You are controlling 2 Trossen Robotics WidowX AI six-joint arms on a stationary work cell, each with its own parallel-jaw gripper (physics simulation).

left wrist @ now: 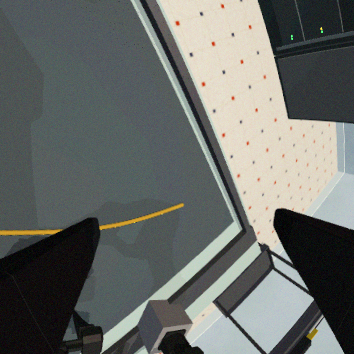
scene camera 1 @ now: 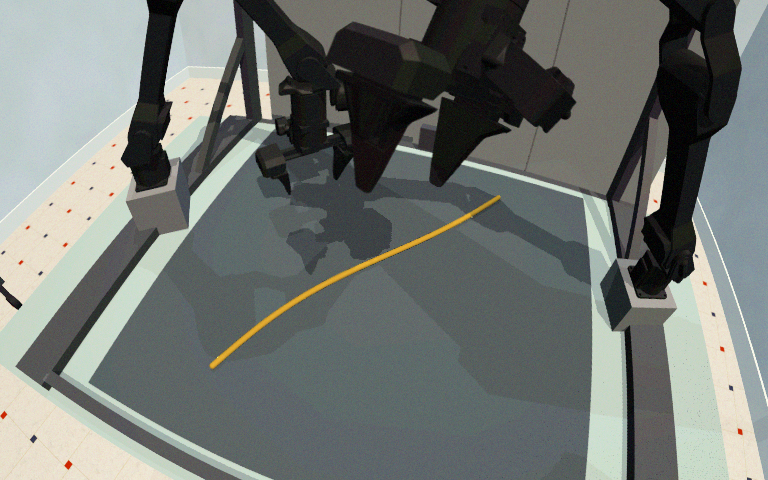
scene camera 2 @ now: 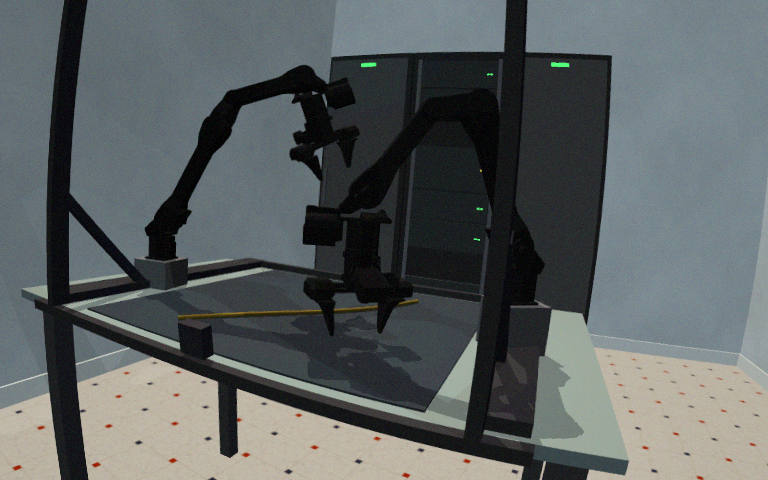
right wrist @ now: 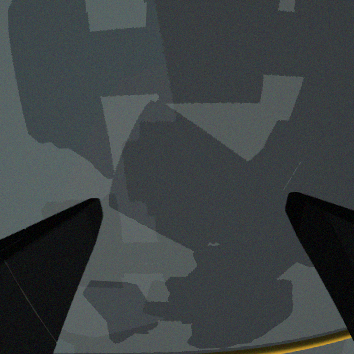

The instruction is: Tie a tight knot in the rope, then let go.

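Where they show: left gripper, between the fingertips: (left wrist: pixel 187 222) (scene camera 1: pixel 403 186) (scene camera 2: pixel 335 174); right gripper, between the fingertips: (scene camera 1: pixel 312 186) (scene camera 2: pixel 355 334) (right wrist: pixel 194 204); left arm's base, origin of its link: (scene camera 1: pixel 646 283) (scene camera 2: pixel 161 258); right arm's base, origin of its link: (left wrist: pixel 171 338) (scene camera 1: pixel 153 178) (scene camera 2: pixel 515 301).
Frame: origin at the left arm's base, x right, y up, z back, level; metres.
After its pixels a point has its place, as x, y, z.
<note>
A yellow rope (scene camera 1: pixel 368 262) @[0.051, -0.058, -0.458] (scene camera 2: pixel 254 313) @[0.142, -0.060, -0.345] (left wrist: pixel 140 219) @[-0.074, -0.058, -0.594] (right wrist: pixel 320 342) @[0.131, -0.059, -0.358] lies in one gently curved, unknotted line on the dark mat (scene camera 1: pixel 509 339) @[-0.067, -0.067, -0.243] (scene camera 2: pixel 407 396) @[0.395, -0.067, -0.690] (left wrist: pixel 100 100) @[-0.194, -0.067, -0.371]. In scene camera 1 it runs from lower left to upper right. My left gripper (scene camera 1: pixel 403 186) @[-0.133, 0.247, -0.422] (scene camera 2: pixel 334 172) @[-0.133, 0.247, -0.422] (left wrist: pixel 187 222) @[-0.133, 0.247, -0.422] is open and empty, high above the mat. My right gripper (scene camera 1: pixel 313 185) @[0.209, -0.049, -0.576] (scene camera 2: pixel 356 332) @[0.209, -0.049, -0.576] (right wrist: pixel 194 204) @[0.209, -0.049, -0.576] is open and empty, lower over the mat. The rope's curve crosses the bottom right corner of the right wrist view. In the left wrist view a finger hides part of the rope.
The arms stand on grey base blocks (scene camera 1: pixel 152 215) @[0.076, -0.020, -0.853] (scene camera 1: pixel 645 314) @[-0.050, -0.019, -0.010] at the mat's two sides. A dark upright post (scene camera 2: pixel 515 141) @[0.488, 0.267, -0.783] and a small dark block (scene camera 2: pixel 195 339) @[0.399, -0.034, -0.368] stand along the near table edge in scene camera 2. Dark cabinets (scene camera 2: pixel 368 113) stand behind the table.
</note>
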